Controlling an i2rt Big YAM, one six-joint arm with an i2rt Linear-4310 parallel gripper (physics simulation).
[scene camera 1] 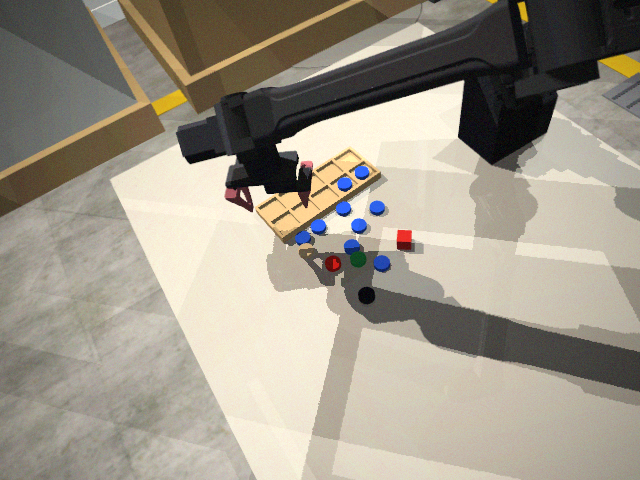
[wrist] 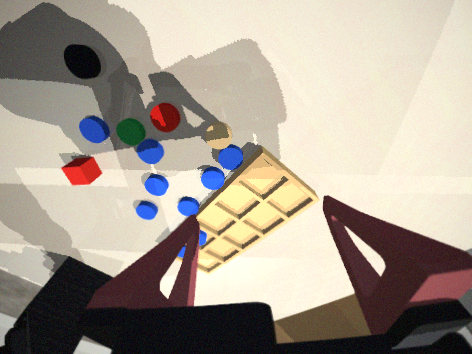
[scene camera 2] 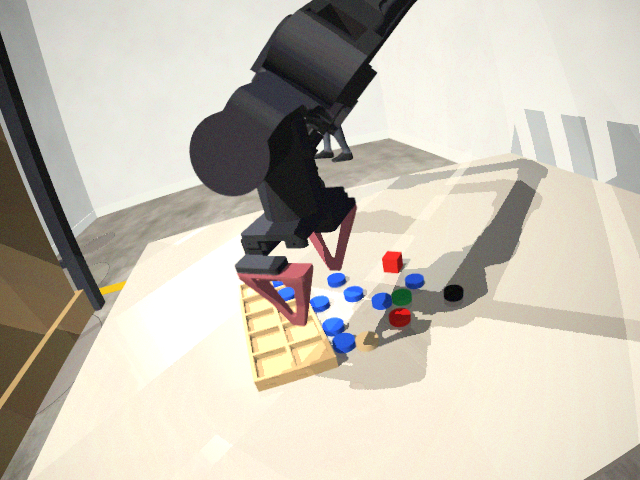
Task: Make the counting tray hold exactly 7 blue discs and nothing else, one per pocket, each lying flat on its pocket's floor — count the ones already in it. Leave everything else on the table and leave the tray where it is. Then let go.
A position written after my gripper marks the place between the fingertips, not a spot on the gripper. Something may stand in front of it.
My gripper (scene camera 2: pixel 319 295) is open and holds nothing. Also in view: a wooden counting tray (scene camera 2: pixel 280 353). The table carries a black disc (wrist: pixel 81 60) and a red cube (wrist: pixel 81 171).
The wooden counting tray also shows in scene camera 1 (scene camera 1: pixel 284 213) and in the wrist view (wrist: pixel 263 194). My gripper shows as well in scene camera 1 (scene camera 1: pixel 279 207) and in the wrist view (wrist: pixel 258 211).
